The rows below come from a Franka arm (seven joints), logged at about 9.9 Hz.
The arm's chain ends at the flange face. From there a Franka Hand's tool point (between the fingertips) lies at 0.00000 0.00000 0.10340 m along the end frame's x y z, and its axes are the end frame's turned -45 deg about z.
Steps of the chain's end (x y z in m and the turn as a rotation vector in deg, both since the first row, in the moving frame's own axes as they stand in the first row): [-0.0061, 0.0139, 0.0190, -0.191, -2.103, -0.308]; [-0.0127, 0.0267, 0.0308, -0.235, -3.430, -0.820]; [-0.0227, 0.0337, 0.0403, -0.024, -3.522, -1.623]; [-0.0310, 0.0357, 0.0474, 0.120, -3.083, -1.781]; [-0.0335, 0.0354, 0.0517, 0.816, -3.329, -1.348]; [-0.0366, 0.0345, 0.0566, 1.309, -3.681, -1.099]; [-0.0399, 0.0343, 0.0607, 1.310, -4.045, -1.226]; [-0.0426, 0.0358, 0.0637, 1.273, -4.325, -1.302]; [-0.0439, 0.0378, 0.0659, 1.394, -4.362, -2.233]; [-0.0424, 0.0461, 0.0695, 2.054, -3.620, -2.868]
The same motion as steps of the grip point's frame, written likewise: [-0.0171, 0.0031, 0.0189, 1.352, -1.622, -0.308]; [-0.0326, 0.0059, 0.0306, 2.259, -2.592, -0.820]; [-0.0445, 0.0034, 0.0401, 2.473, -2.507, -1.623]; [-0.0510, -0.0007, 0.0473, 2.265, -2.095, -1.781]; [-0.0520, -0.0039, 0.0515, 2.931, -1.777, -1.348]; [-0.0534, -0.0078, 0.0564, 3.528, -1.677, -1.099]; [-0.0560, -0.0107, 0.0604, 3.787, -1.934, -1.226]; [-0.0594, -0.0119, 0.0634, 3.958, -2.158, -1.302]; [-0.0617, -0.0116, 0.0656, 4.070, -2.099, -2.233]; [-0.0648, -0.0046, 0.0692, 4.012, -1.107, -2.868]
